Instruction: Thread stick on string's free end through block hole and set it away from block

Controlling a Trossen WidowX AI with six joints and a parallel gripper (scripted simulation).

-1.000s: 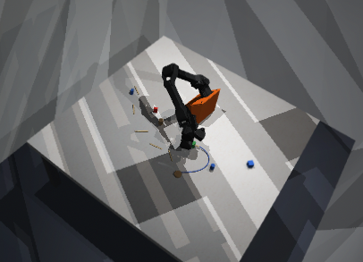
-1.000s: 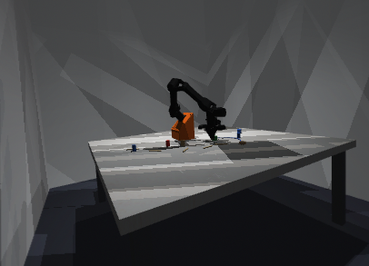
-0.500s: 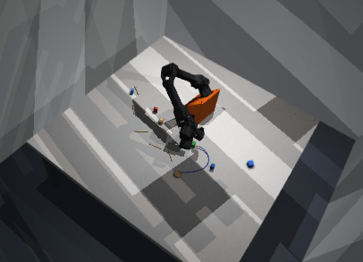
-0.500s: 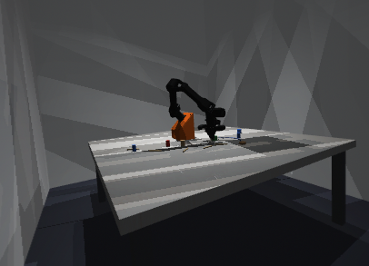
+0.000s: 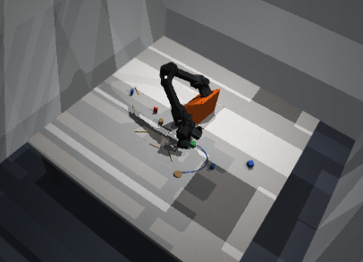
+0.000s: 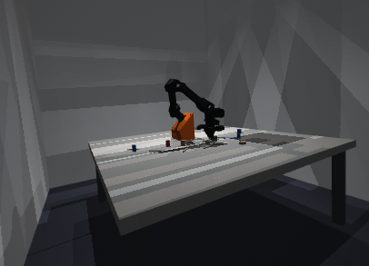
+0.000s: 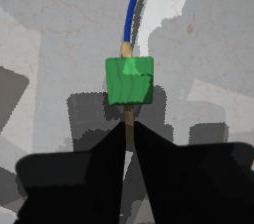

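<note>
Now: the green block 4 cm to the left of my gripper tip, 2 cm behind it and 1 cm above it. The rest, counted from my gripper tip: small wooden cylinder: 21 cm to the right, 1 cm above; then blue cylinder: 21 cm to the left, 2 cm ahead, 1 cm above; then thin wooden stick: 4 cm to the left, 2 cm behind, 1 cm above.
</note>
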